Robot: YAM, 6 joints.
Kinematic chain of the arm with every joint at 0, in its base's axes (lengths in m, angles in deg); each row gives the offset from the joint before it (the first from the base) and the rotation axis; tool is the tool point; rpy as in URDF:
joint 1: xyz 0 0 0.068 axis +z
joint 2: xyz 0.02 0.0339 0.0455 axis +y
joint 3: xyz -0.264 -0.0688 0 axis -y
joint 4: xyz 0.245 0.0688 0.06 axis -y
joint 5: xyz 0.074 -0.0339 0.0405 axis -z
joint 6: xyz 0.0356 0 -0.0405 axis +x
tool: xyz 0 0 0 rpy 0 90 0
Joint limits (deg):
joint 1: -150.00..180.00
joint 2: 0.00..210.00
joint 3: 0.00..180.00
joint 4: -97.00..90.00
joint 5: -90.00..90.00
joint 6: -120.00..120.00
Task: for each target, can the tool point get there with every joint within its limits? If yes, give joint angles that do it. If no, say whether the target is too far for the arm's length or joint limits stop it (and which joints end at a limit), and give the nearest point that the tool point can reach.
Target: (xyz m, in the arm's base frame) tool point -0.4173 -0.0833 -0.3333
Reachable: no: joint limits stop it (at a limit: joint 1, joint 2) | nearest point -0.4086 -0.0334 -0.3170 | short by 0.053 m
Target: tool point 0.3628 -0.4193 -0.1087
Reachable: yes | joints -48.89 179.17 117.04 42.13 3.72 -76.01
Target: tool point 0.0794 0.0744 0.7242
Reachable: yes | joints 37.64 97.11 156.88 38.68 -17.05 -96.45
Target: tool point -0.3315 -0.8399 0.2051
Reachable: no: too far | nearest point -0.2359 -0.5976 0.1781 | short by 0.262 m
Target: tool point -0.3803 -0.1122 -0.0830
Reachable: no: joint limits stop it (at a limit: joint 1) | nearest point -0.3516 -0.1619 -0.0830 | short by 0.057 m
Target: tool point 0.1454 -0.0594 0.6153
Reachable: yes | joints -16.38 76.49 131.19 -49.00 26.72 -92.40
